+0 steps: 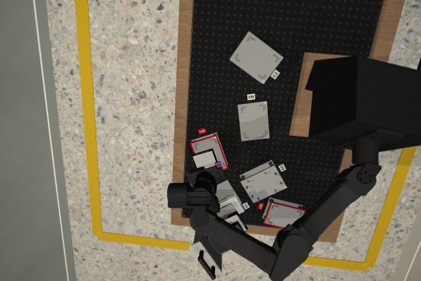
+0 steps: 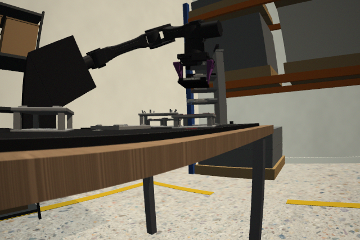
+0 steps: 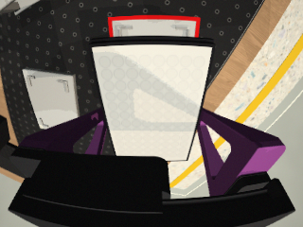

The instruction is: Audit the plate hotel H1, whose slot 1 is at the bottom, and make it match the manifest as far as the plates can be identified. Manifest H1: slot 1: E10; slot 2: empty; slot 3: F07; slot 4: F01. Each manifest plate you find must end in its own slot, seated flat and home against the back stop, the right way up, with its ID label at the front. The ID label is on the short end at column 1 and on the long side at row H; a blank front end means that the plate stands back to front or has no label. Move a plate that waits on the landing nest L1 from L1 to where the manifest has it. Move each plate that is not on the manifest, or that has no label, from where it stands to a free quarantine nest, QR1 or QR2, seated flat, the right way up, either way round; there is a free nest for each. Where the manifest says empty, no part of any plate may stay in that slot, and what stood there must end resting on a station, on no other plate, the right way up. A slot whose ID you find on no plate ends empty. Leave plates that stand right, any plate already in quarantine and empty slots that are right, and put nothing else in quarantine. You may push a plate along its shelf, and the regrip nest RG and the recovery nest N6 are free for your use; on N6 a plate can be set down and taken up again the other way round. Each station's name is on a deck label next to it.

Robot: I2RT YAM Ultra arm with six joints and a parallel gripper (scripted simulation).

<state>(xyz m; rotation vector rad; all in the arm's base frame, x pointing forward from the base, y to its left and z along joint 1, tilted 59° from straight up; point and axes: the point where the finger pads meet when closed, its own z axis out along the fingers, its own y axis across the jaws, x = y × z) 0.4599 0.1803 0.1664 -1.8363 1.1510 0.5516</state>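
The quarantine nest QR1 lies 11 cm below my hand. From my hand the other things lie so: plate hotel H1: 25 cm to the left, 5 cm behind, 1 cm above; then recovery nest N6: 18 cm to the right, 16 cm behind, 14 cm below; then white well plate: 20 cm to the left, 12 cm behind, 4 cm below.
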